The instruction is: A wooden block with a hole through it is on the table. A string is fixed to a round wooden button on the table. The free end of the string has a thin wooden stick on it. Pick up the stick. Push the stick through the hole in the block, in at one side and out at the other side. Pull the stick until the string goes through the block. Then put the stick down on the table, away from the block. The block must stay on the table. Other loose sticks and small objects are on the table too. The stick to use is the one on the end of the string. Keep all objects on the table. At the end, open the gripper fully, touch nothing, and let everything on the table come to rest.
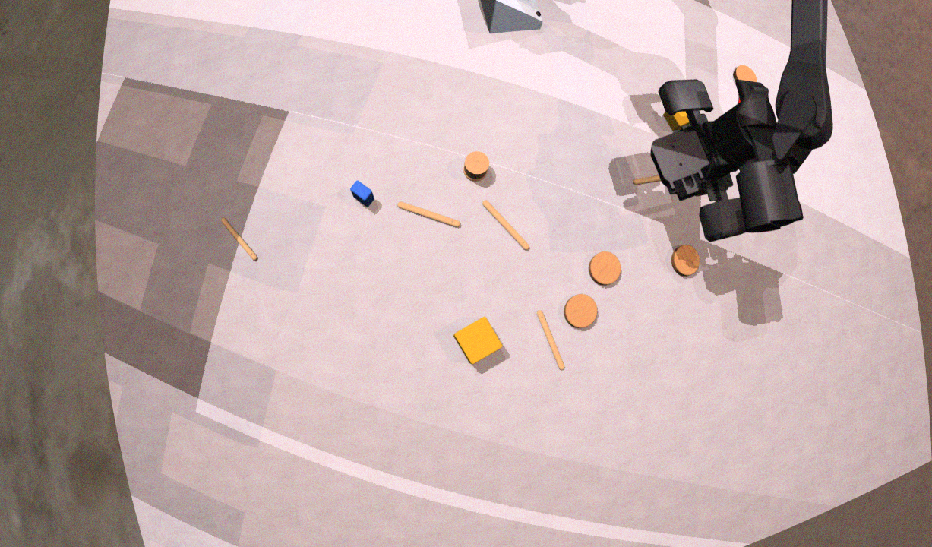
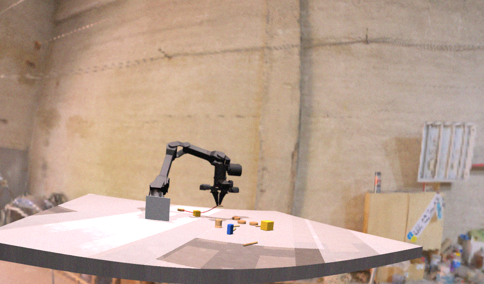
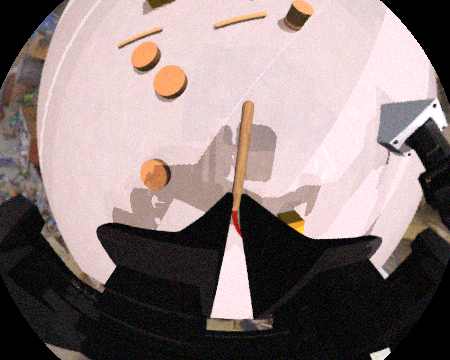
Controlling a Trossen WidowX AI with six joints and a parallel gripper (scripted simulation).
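My gripper tip is now 14 cm past the round wooden button, 22 cm to the right of it and 6 cm above it. Also, from my gripper tip: blue block: 7 cm behind, 37 cm to the right, 5 cm below; then short wooden cylinder: 7 cm behind, 23 cm to the right, 5 cm below; then thin wooden stick: 1 cm to the right.
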